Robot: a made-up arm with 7 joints.
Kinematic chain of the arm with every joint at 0, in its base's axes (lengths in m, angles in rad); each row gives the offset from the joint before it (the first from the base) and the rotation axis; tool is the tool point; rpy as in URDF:
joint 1: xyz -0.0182 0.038 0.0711 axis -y
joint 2: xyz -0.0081 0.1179 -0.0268 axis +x
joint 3: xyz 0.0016 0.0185 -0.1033 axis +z
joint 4: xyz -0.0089 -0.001 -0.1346 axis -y
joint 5: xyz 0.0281 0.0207 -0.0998 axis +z
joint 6: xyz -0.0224 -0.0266 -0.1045 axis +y
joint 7: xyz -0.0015 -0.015 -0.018 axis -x
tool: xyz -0.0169 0.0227 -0.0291 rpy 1.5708 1.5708 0
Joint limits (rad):
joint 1: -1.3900..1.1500
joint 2: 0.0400..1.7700
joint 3: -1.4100..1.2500
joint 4: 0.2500..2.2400
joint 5: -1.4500..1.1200
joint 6: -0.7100..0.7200
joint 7: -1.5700..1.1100
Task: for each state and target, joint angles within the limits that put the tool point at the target. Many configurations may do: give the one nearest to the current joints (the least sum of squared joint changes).
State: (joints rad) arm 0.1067 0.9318 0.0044 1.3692 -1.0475 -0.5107 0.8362
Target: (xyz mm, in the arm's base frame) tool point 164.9 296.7 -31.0
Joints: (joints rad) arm -0.2985 0.8447 0.2810 2.1035 -1.0392 -0.6407 0.7250
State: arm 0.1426 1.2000 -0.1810 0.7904 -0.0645 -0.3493 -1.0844
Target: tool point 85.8 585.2 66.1
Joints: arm 0.2110 1.5091 -0.0926 0.5769 -0.0947 -0.3446 -1.0554
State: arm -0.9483 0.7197 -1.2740 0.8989 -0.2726 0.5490 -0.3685
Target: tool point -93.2 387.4 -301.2
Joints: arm -0.4406 0.8446 -1.0845 0.9087 -0.3488 0.5380 -0.3670
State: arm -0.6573 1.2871 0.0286 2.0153 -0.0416 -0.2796 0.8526
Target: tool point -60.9 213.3 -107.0
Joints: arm -1.1651 1.5592 -0.3972 2.2400 0.1325 -0.5242 0.9495
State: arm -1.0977 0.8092 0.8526 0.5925 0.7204 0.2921 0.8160
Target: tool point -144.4 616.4 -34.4
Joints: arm -1.3900 1.1366 1.1005 0.4036 0.6328 0.2167 0.7232
